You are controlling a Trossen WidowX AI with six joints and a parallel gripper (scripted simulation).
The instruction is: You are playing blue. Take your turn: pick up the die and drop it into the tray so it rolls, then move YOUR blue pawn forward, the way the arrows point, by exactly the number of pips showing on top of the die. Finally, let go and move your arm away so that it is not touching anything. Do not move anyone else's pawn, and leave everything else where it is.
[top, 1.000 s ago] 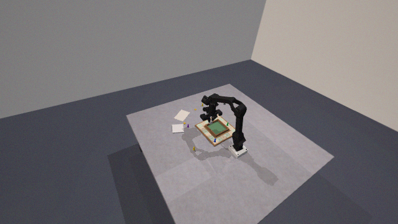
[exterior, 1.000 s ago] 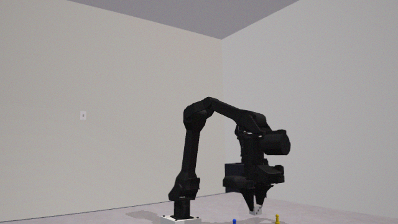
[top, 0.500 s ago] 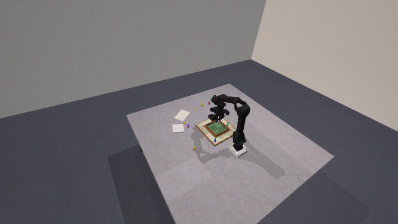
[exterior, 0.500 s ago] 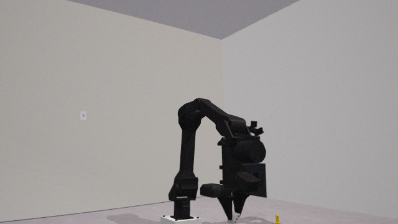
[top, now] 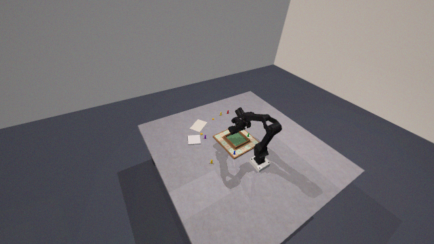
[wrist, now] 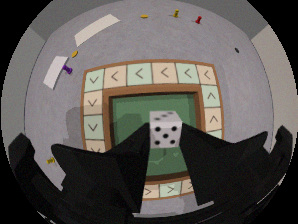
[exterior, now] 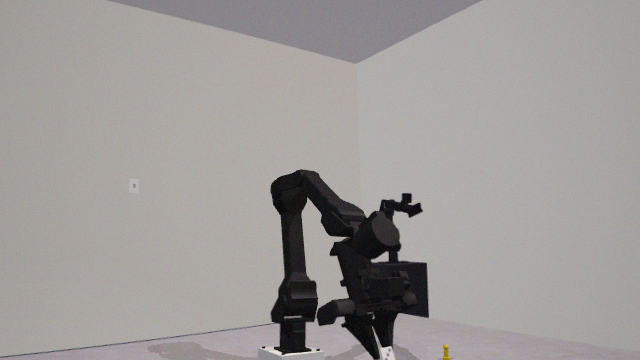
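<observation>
My gripper tip is 15 cm past the blue pawn, 9 cm to the right of it and 6 cm above it. Also, from my gripper tip: white die right at my gripper tip; then green tray 8 cm below, 2 cm behind; then green pawn 11 cm to the right, 6 cm below, 3 cm behind.
</observation>
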